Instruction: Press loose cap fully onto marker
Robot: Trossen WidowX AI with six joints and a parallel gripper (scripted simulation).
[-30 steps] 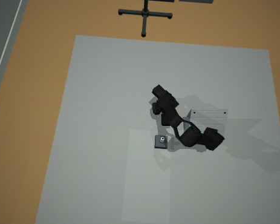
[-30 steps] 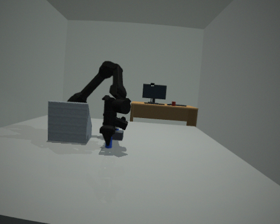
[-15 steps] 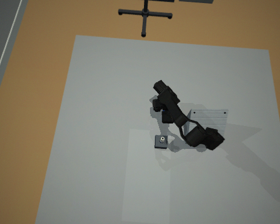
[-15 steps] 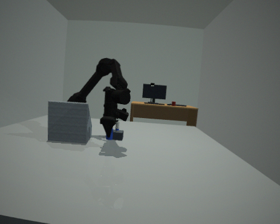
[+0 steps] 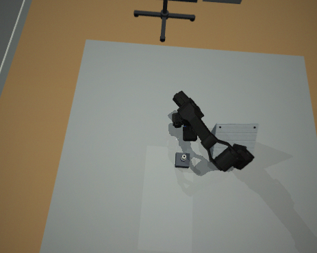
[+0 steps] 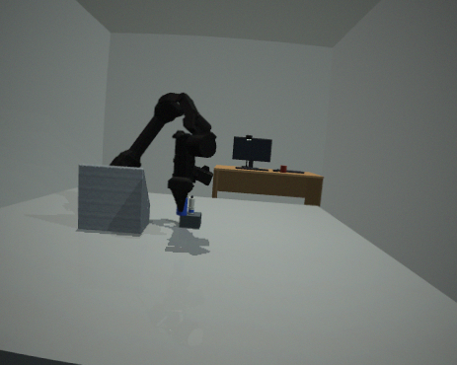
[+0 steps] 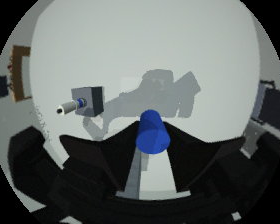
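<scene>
The dark holder block is 1 cm behind my gripper tip, 15 cm to the left of it and 6 cm below it. Also, from my gripper tip: blue cap: 1 cm above.
</scene>
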